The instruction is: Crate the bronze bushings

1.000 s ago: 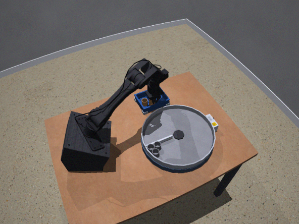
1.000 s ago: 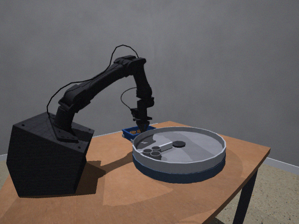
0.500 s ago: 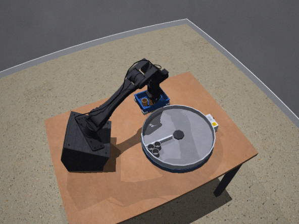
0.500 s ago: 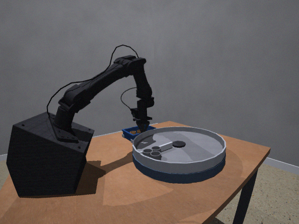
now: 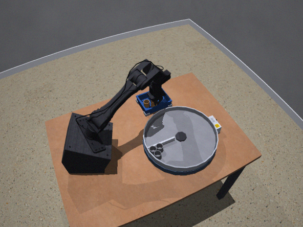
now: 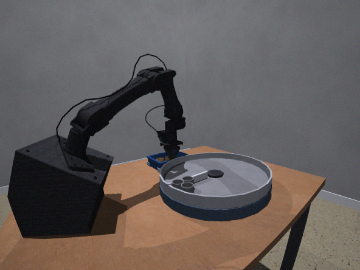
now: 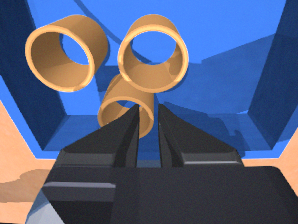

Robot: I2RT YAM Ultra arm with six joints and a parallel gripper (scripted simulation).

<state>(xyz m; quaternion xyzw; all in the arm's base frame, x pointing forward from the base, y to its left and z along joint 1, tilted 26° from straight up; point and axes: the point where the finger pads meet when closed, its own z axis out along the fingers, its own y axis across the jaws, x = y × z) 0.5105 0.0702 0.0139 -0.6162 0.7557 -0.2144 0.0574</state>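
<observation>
The blue crate lies 1 cm ahead of my hand, 4 cm to the left of it and 1 cm below it. Also, from my hand: grey turntable 7 cm behind, 29 cm to the right, 1 cm above.
</observation>
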